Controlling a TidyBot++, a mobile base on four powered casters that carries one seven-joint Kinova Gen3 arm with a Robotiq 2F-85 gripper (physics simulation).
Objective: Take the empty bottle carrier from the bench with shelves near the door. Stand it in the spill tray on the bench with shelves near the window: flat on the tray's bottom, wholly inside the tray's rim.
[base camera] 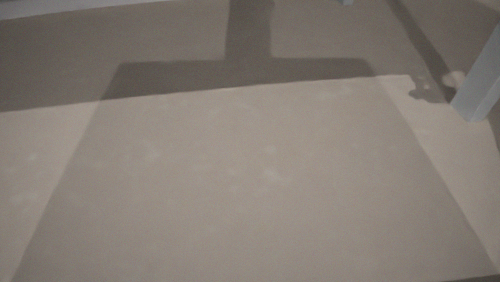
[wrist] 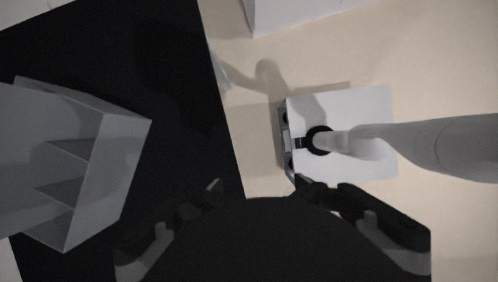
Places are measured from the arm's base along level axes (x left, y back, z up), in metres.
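Pixels of known places: gripper, fingertip midpoint: (wrist: 258,183); arm's base at its link origin: (wrist: 321,140).
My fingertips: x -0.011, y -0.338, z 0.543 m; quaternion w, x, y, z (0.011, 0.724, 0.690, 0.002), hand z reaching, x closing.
Observation:
For each thing: its middle in the pictures, then the offset to it from my fingertips. "*": a spot on its surface instead. Level surfaces: height alone.
- grey bottle carrier at the middle of its body: (wrist: 11,169) dx -0.054, dy -0.427, dz -0.038 m
- black bench top at its surface level: dz -0.178 m
- beige floor at its surface level: dz -0.940 m
- pale grey leg at a spot on its surface: (base camera: 477,80) * dx -0.454, dy -0.173, dz -0.861 m
The grey bottle carrier (wrist: 107,172) is at the left of the wrist view, over the black bench top (wrist: 170,95). Several divider compartments show along its near side, and a broad pale panel covers part of them; its far left part is cut off by the view's edge. My gripper (wrist: 258,183) is open, with nothing between its fingertips. It is to the right of the carrier and apart from it, over the bench's edge. The spill tray does not show in either view.
My white base (wrist: 345,110) and arm (wrist: 445,147) show at the right of the wrist view, above the beige floor (wrist: 430,65). A white block-like object (wrist: 295,15) is at the top. In the base camera view, a pale grey leg (base camera: 477,80) stands at the right on the floor (base camera: 250,200).

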